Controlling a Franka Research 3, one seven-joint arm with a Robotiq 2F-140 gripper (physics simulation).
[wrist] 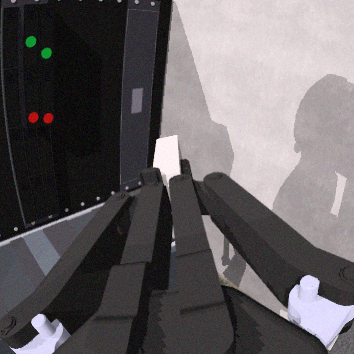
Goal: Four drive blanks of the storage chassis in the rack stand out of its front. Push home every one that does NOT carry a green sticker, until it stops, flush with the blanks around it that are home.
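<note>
The storage chassis [80, 100] is a very dark front at the left of the wrist view, seen at a steep slant. Two green stickers [31, 41] [46, 53] show high on it, and two red stickers [33, 117] [48, 118] lower down, all near its left part. The edges of the single blanks are too dark to make out, so how far any stands out cannot be told. My gripper [170, 152] is shut and empty, its pale fingertips together just right of the rack's right edge in the view, against the light wall. Whether it touches anything cannot be told.
A grey upright panel [137, 60] with a light rectangle [137, 100] lies right of the dark front. A row of small studs runs along the lower edge, with a grey-blue surface [22, 272] below. A pale wall [260, 45] with shadows fills the right.
</note>
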